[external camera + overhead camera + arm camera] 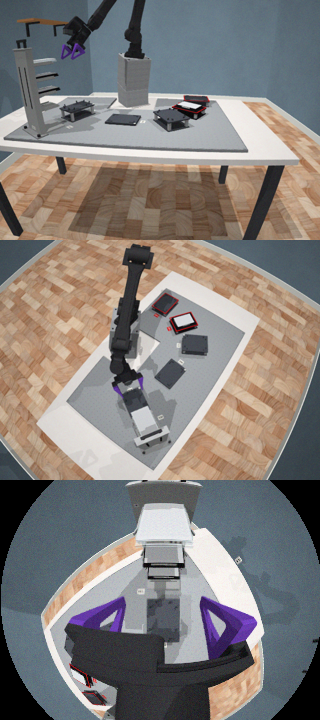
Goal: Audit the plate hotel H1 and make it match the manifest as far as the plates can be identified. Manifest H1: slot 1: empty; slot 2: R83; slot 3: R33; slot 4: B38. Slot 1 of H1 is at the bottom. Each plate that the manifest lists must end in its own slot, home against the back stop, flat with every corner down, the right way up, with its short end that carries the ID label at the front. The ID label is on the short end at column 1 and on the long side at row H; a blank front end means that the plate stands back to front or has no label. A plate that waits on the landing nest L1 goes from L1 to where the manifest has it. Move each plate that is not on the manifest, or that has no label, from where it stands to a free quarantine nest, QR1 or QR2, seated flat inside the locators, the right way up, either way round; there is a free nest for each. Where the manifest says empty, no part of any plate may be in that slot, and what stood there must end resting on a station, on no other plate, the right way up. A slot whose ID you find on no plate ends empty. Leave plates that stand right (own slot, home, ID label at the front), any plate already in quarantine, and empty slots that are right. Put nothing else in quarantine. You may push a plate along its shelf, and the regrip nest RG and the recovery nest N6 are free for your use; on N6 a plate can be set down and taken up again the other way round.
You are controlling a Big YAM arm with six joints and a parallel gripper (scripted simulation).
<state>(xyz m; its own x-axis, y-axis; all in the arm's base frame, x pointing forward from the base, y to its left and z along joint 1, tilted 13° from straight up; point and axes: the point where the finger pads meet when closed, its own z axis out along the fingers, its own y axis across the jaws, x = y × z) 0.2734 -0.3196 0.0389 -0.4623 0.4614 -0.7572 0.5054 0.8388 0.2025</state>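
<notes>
Now: hand 13 cm short of the white plate and 8 cm to the left of it. Round my hand: plate hotel H1 (19 cm ahead, 12 cm to the right, 14 cm below); regrip nest RG (2 cm behind, 1 cm to the left, 28 cm below); flat pad N6 (3 cm ahead, 29 cm to the left, 33 cm below).
</notes>
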